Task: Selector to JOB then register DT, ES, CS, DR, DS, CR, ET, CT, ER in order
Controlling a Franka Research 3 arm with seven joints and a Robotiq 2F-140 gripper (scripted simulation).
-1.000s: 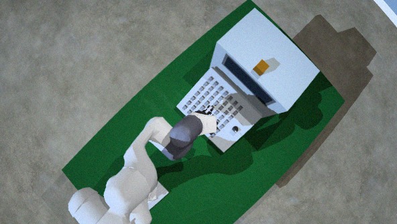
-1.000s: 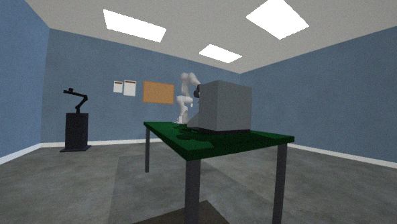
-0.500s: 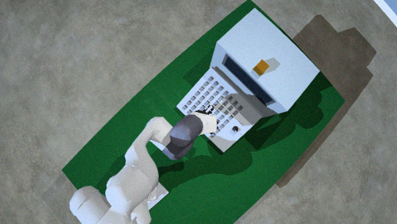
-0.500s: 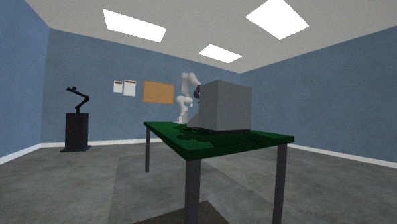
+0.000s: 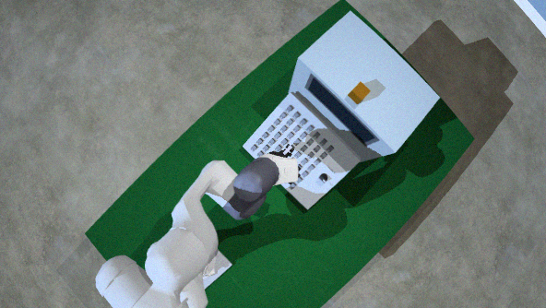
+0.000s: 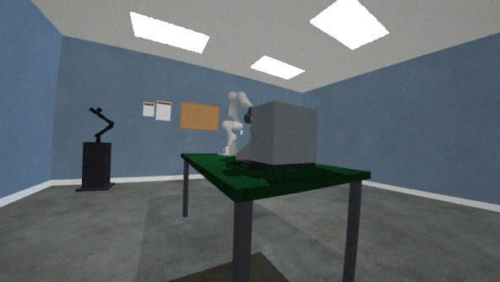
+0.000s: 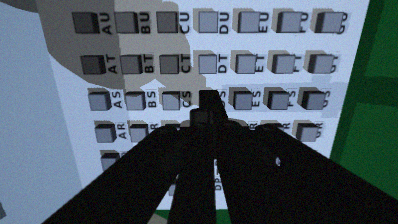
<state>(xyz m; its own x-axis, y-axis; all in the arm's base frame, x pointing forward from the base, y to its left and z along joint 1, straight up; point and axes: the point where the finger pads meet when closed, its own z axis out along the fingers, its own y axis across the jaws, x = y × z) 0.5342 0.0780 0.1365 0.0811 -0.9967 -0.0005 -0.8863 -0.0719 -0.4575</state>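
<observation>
Right now the key is 6 cm below my hand, 3 cm to the left of it and 1 cm behind it. Also, from my hand: round selector knob: 16 cm to the right, 3 cm below, 3 cm ahead; then sloping keyboard: 8 cm below, 5 cm ahead, 4 cm to the right.
</observation>
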